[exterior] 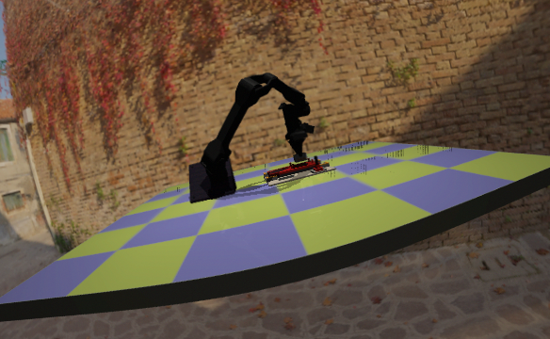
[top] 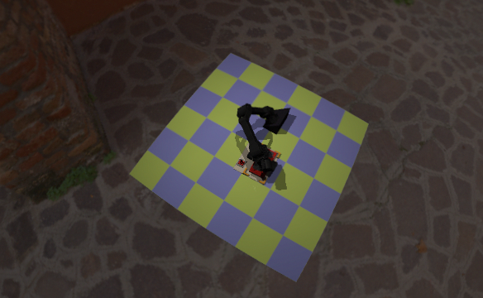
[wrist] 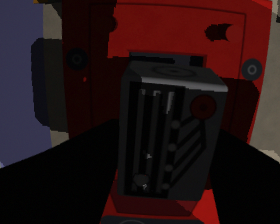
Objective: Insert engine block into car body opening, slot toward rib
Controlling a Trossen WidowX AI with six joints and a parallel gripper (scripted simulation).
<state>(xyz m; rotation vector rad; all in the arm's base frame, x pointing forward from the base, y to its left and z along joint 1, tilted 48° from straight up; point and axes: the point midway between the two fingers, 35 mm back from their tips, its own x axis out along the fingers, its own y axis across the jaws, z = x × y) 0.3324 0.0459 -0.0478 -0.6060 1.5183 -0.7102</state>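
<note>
Right now my gripper tip is 3 cm past the beige base plate, 3 cm to the left of it and 5 cm above it. From my gripper tip the other things lie so: grey ribbed engine block 1 cm below.
</note>
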